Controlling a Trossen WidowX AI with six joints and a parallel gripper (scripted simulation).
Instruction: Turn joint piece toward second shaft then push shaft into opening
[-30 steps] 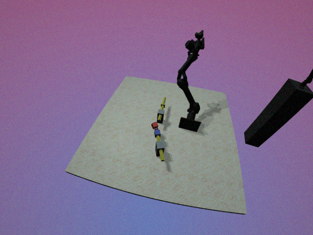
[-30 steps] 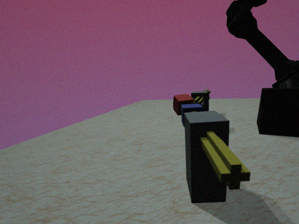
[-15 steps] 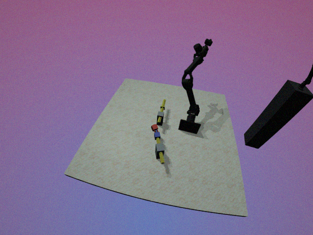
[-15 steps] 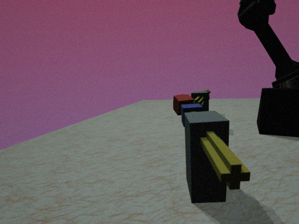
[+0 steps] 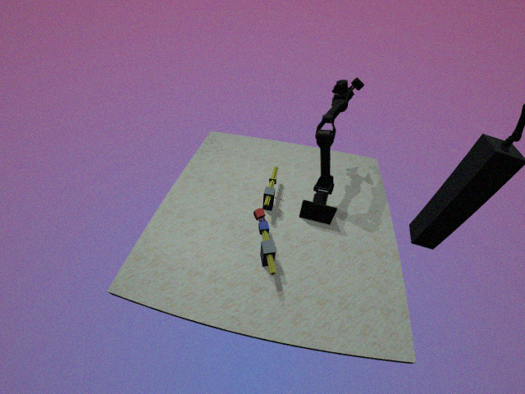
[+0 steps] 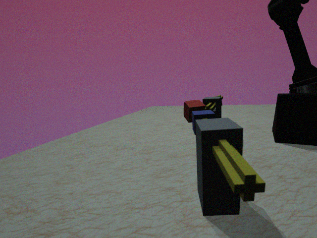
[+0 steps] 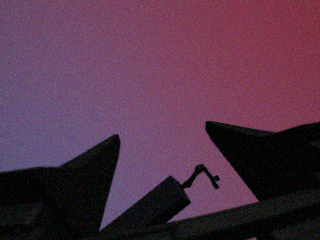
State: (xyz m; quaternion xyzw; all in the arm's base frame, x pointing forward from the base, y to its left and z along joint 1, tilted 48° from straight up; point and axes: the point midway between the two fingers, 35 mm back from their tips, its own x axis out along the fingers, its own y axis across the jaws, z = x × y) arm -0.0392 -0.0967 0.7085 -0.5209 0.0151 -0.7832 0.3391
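Right now the red joint piece is 820 mm to the left of my gripper tip, 390 mm below it and 280 mm ahead of it.
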